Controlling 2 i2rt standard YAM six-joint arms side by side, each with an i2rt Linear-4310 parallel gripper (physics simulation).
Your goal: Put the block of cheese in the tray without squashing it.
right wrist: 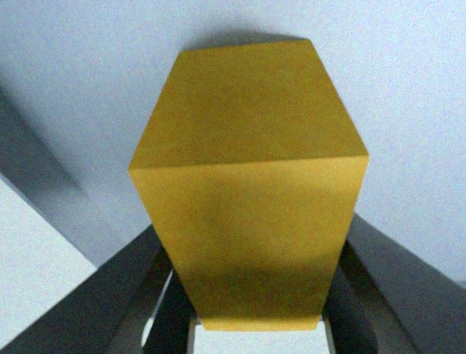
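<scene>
The block of cheese [250, 105] is a yellow-orange box that fills the middle of the right wrist view. My right gripper [252, 186] is shut on it, with one dark finger against each side. The block's edges look straight. It is over the pale blue-grey floor of the tray [410, 100], and a dark shadow lies close along its far edge. I cannot tell whether its hidden underside touches the tray. My left gripper does not show.
The tray's darker side wall [35, 150] runs diagonally at the left of the view. Beyond it, at the lower left, is a white surface [30, 260].
</scene>
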